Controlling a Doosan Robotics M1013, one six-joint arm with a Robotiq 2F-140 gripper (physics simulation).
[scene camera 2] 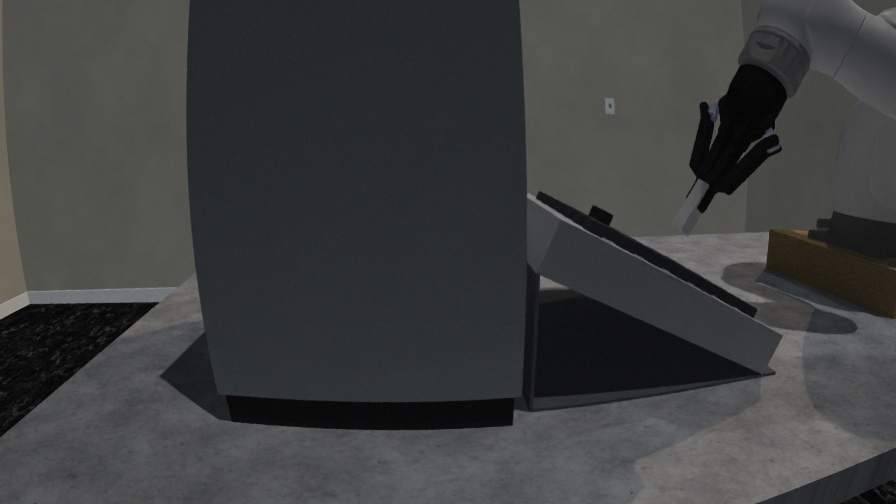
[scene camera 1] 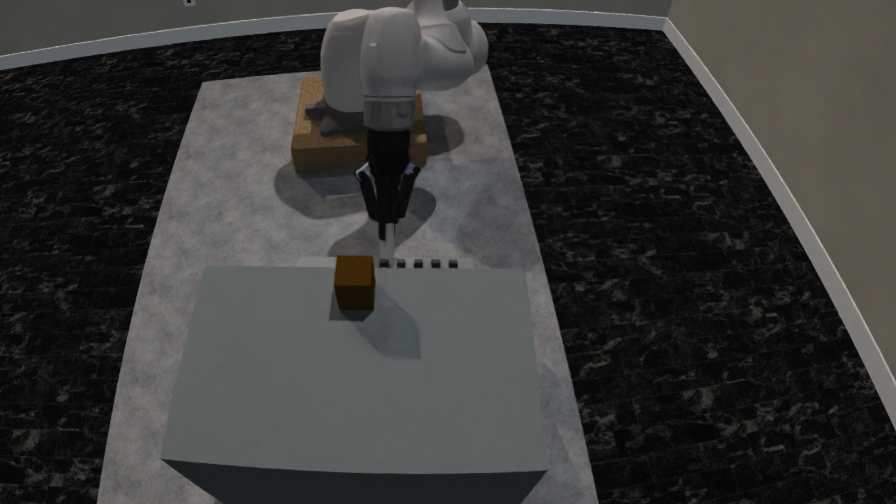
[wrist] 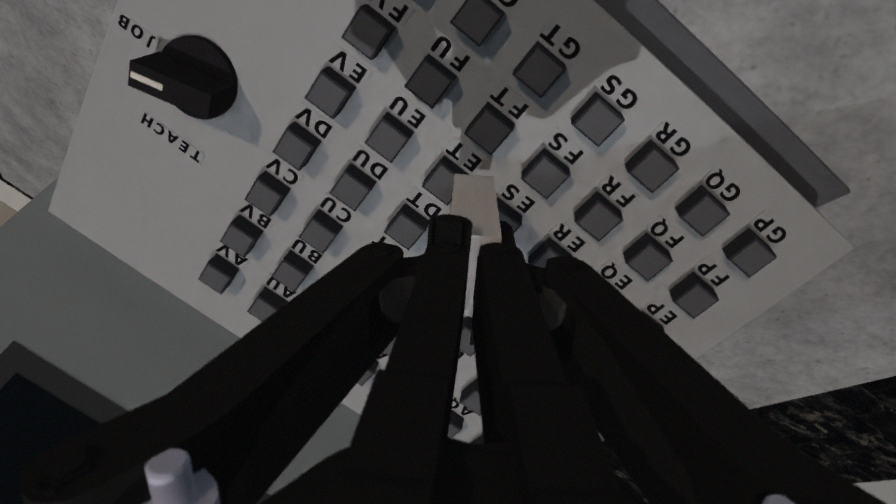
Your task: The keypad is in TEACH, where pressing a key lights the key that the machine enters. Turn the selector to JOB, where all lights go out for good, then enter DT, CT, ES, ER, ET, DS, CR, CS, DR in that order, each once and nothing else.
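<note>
The sloped white keypad (wrist: pixel 156 206) (scene camera 2: pixel 626 275) fills the wrist view, with rows of dark square keys, none lit. Its black selector knob (wrist: pixel 181 76) (scene camera 2: pixel 600 214) sits at the upper left. The knob's white mark points to the panel edge between the labels JOB and TEACH, nearer JOB. My gripper (wrist: pixel 476 228) (scene camera 1: pixel 387 225) (scene camera 2: pixel 704 191) is shut, and a white stylus tip (wrist: pixel 476 200) (scene camera 2: pixel 689 219) sticks out past the fingers. The tip hovers a little above the panel, between the ET key (wrist: pixel 441 178), the DT key (wrist: pixel 406 225) and the half-hidden ES key (wrist: pixel 510 216).
A tall grey cabinet (scene camera 2: pixel 357 200) (scene camera 1: pixel 350 388) stands behind the keypad, with a brown cube (scene camera 1: pixel 354 282) on its top. The arm's brown base block (scene camera 1: pixel 319 150) (scene camera 2: pixel 827 269) sits on the grey platform (scene camera 1: pixel 219 206). Black floor surrounds the platform.
</note>
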